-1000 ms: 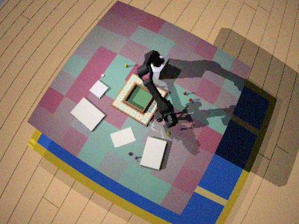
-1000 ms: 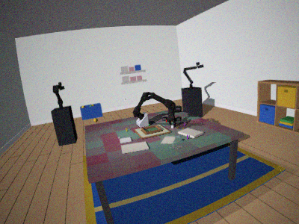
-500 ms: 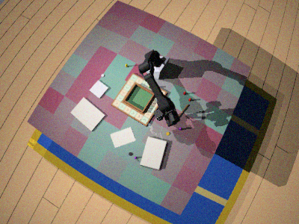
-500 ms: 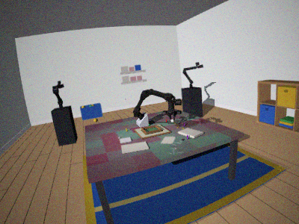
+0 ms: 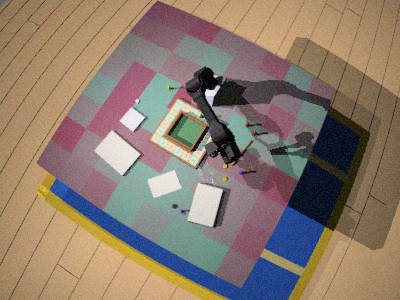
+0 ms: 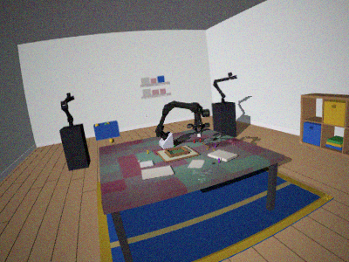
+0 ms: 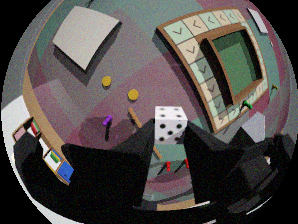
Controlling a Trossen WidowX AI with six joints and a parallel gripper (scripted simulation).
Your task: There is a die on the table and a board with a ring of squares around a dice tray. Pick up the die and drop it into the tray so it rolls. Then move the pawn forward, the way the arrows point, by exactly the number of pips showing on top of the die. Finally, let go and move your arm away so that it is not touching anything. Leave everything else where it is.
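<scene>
Now: the green pawn 130 mm behind my gripper tip, 190 mm to the right of it and 100 mm below it. Round my gripper tip: green dice tray 20 mm behind, 210 mm to the right, 120 mm below; white die right at my gripper tip; wooden stick 80 mm behind, 90 mm to the left, 130 mm below.
</scene>
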